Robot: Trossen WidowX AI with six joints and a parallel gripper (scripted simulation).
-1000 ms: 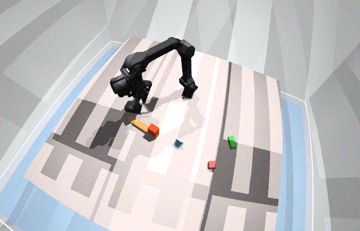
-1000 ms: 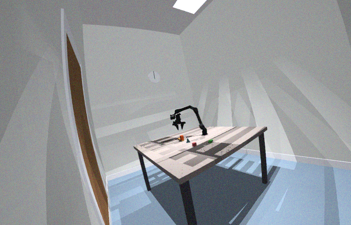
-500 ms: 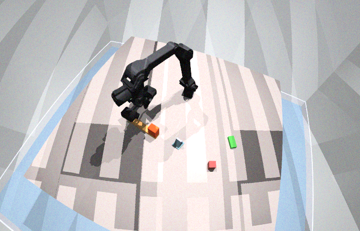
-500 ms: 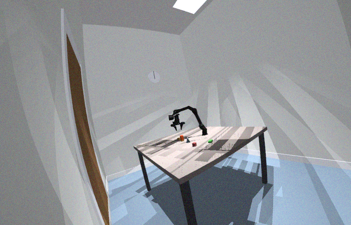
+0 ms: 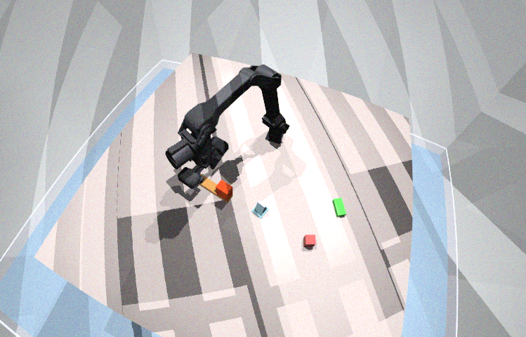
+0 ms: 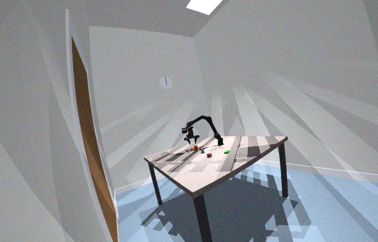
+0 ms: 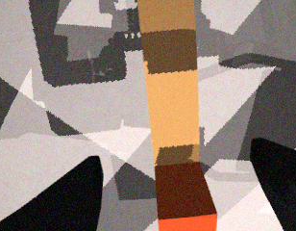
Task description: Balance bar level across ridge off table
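My gripper tip is 200 mm to the right of the teal ridge, 50 mm above it and 10 mm short of it. From my gripper tip the other things lie so: red cube (390 mm to the left, 70 mm ahead, 60 mm below); then green block (470 mm to the left, 90 mm behind, 70 mm below).
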